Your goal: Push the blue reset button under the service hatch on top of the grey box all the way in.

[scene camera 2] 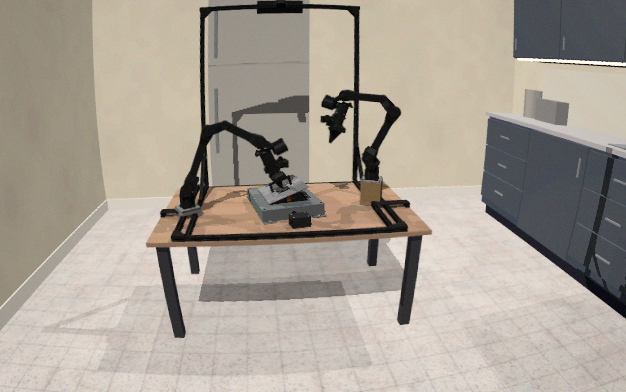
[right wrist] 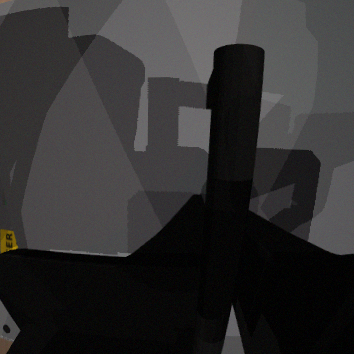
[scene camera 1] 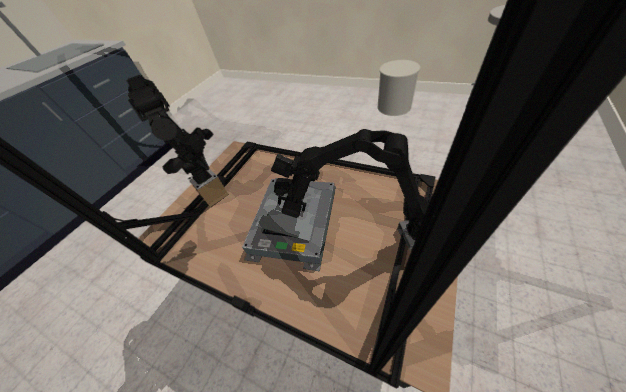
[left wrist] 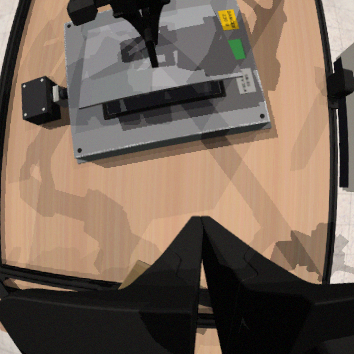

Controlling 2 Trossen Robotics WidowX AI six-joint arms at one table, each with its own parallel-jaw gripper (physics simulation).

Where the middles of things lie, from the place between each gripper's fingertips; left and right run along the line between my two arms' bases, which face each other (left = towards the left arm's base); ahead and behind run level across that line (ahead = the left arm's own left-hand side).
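Service hatch (scene camera 1: 271, 218): right at my right hand. From my left hand, the hatch: 5 cm ahead, 25 cm to the right, 20 cm below.
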